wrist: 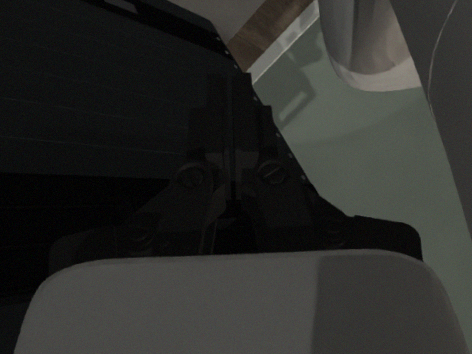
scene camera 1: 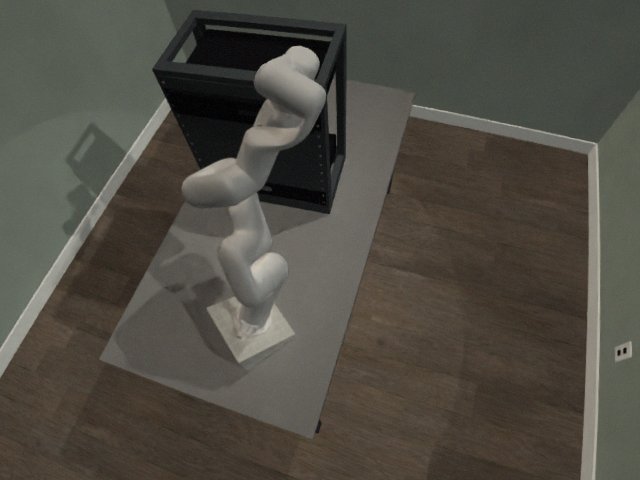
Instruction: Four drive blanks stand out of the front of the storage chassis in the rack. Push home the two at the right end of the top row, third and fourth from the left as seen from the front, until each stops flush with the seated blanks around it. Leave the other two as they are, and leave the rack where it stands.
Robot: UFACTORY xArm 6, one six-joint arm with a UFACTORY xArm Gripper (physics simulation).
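Frame: origin at the arm's base, x ahead, y left, z up, level; metres.
Seen in the pictures: gripper, fingertip midpoint: (wrist: 229, 101); arm's base, origin of the base link: (scene camera 1: 252, 319).
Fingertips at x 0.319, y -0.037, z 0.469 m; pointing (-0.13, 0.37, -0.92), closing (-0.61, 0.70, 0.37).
Observation:
Offsets run from my fingertips to a thing's middle. "spot": to the spot under its first point. Level surfaces: height alone.
The rack (scene camera 1: 206, 72) stands upright at the back of the grey table. Its front @[spot: dx +0.170, dy +0.024, dz -0.164 m] (wrist: 75, 110) fills the left of the wrist view, very dark, with a row of small bright screws down one edge. A black band @[spot: dx +0.159, dy +0.244, dz -0.023 m] (scene camera 1: 206, 105) crosses the upper front; the storage chassis and its four drive blanks cannot be made out there. My gripper (wrist: 229, 101) is shut and empty, its fingertips seen against the rack's front near the screw edge. Its distance from the rack cannot be judged. In scene camera 1 the arm hides the gripper and part of the rack's front.
The white arm (scene camera 1: 242, 248) rises from a pale square base (scene camera 1: 273, 341) on the grey table top @[dz -0.544 m] (scene camera 1: 330, 289) and leans over the rack's front right top corner. Green walls stand behind and left of the rack. Brown wooden floor (scene camera 1: 465, 289) lies right of the table.

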